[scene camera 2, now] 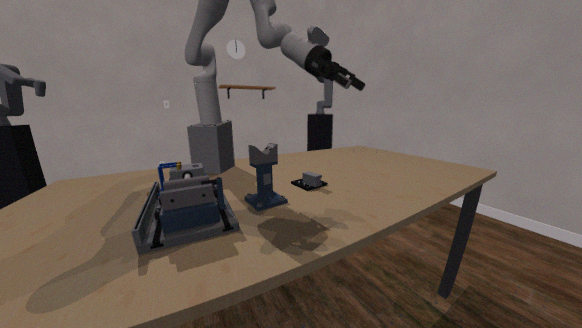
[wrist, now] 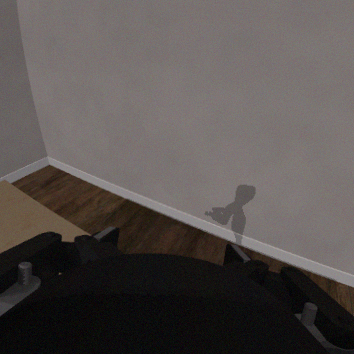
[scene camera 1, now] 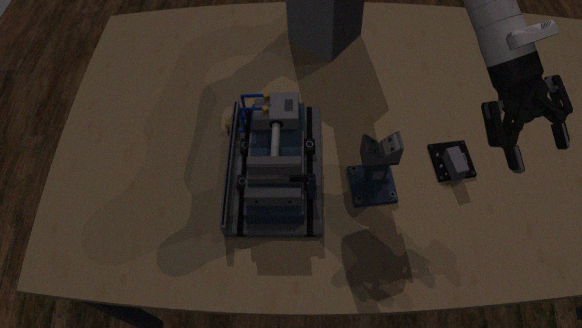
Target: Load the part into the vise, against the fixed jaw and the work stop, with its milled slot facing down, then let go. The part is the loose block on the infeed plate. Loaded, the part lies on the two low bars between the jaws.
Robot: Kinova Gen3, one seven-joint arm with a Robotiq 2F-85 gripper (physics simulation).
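Places are measured from the arm's base along level axes (x ahead, y left, z up), in metres.
Pixels of known places: gripper, fingertip midpoint: (scene camera 2: 356,86) (wrist: 170,248) (scene camera 1: 542,160); arm's base, origin of the base link: (scene camera 2: 211,122).
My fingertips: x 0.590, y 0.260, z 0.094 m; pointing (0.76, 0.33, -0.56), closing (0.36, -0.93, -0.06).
Ahead of a thing's pixels: the offset from my fingertips to its top centre. "*": to the spot under its first point.
The part, a light grey block @(0.162 m back, 0.014 m right, 0.261 m down) (scene camera 1: 456,161) (scene camera 2: 312,179), lies on the black infeed plate (scene camera 1: 440,176) (scene camera 2: 309,187). Small dark marks show on its right side in scene camera 1; I cannot tell which way its slot faces. The vise's fixed jaw @(0.074 m back, 0.391 m right, 0.208 m down) (scene camera 1: 273,196) (scene camera 2: 187,197) is the grey one with two holes. The moving jaw (scene camera 1: 275,162) stands behind it at the screw. The work stop @(* 0.097 m back, 0.321 m right, 0.234 m down) (scene camera 1: 311,186) (scene camera 2: 219,192) is a dark blue post with a black rod at the jaws' right end. The low bars cannot be made out. My gripper (scene camera 1: 539,150) (scene camera 2: 353,84) (wrist: 170,248) is open and empty, high above the table and tilted outward.
A blue stand (scene camera 1: 357,192) (scene camera 2: 265,200) with a grey V-shaped top rises between the vise and the infeed plate. Blue hoses @(* 0.286 m back, 0.433 m right, 0.195 m down) (scene camera 1: 252,95) (scene camera 2: 160,175) stick up at the vise's rear left. The grey robot pedestal (scene camera 1: 325,30) (scene camera 2: 210,147) stands behind.
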